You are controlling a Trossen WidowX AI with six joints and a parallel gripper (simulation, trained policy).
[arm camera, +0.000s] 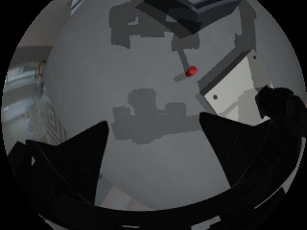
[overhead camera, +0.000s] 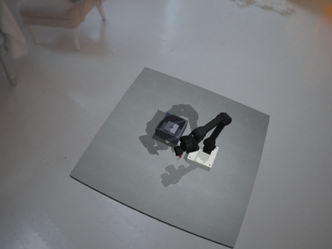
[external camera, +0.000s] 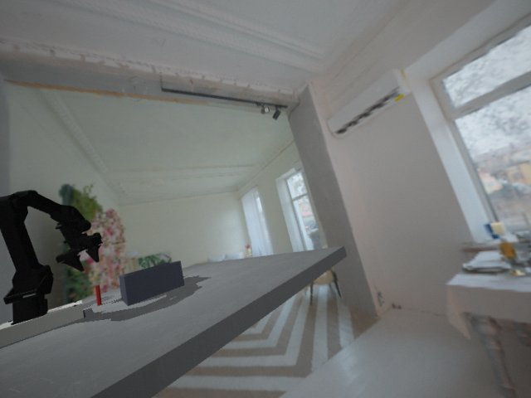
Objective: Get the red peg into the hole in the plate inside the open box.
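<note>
Right now the red peg is 13 cm below my gripper tip, 7 cm to the right of it and 2 cm ahead of it. Also, from my gripper tip: plate (24 cm to the right, 18 cm ahead, 12 cm below); dark grey box (24 cm to the right, 18 cm ahead, 14 cm below).
</note>
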